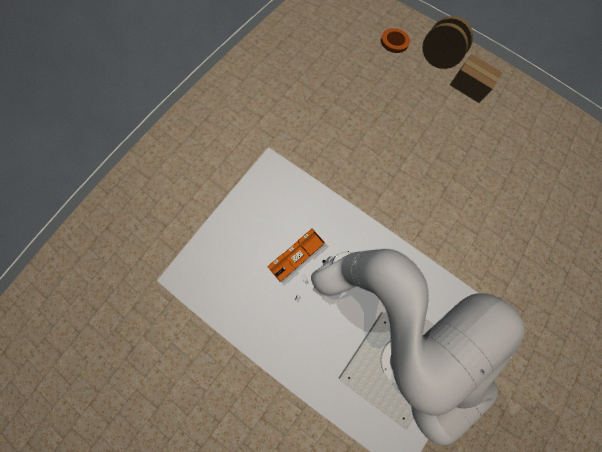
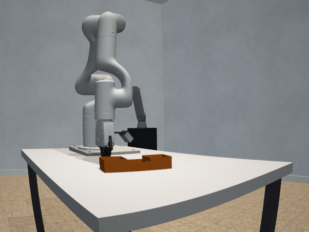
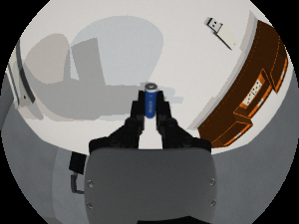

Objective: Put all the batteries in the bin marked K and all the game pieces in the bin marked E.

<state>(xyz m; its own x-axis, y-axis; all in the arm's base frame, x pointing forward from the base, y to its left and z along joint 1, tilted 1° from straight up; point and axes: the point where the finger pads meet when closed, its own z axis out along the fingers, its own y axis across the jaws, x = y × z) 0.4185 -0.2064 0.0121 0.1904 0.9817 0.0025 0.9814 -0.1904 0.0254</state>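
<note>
Now: the black battery 20 cm ahead of my hand, 11 cm to the left of it and 1 cm below it. The rest, counted from my hand: blue battery: 2 cm below; then bin: 17 cm ahead, 1 cm to the left.
</note>
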